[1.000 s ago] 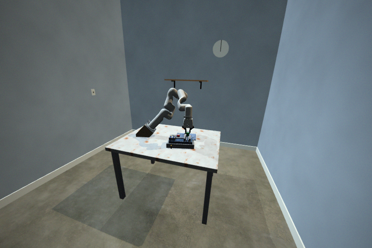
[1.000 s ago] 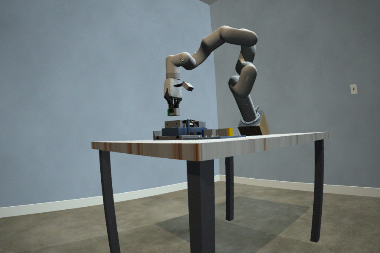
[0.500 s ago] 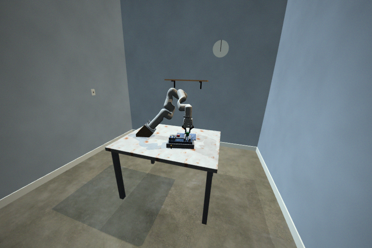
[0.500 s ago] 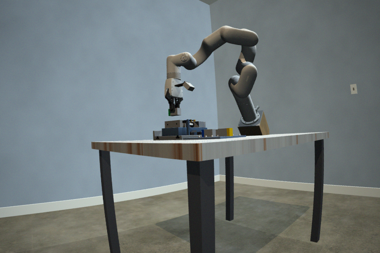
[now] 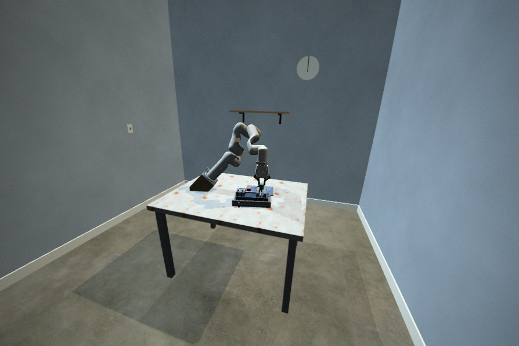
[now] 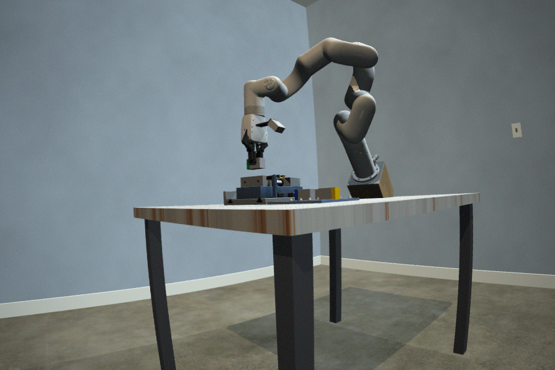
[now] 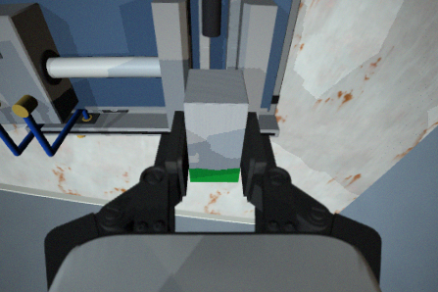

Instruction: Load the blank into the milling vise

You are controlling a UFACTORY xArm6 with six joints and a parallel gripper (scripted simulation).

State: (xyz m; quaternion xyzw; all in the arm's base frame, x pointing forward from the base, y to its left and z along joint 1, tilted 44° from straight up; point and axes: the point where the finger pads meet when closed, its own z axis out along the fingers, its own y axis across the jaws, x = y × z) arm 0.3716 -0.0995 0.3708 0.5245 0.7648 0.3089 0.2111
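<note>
The fixed jaw is 9 cm below my hand, 2 cm to the left of it and 2 cm ahead of it. Round my hand: moving jaw (9 cm below, 3 cm behind, 1 cm to the right); work stop rod (8 cm below, 5 cm to the left, 3 cm behind); green-ended blank (2 cm below).
</note>
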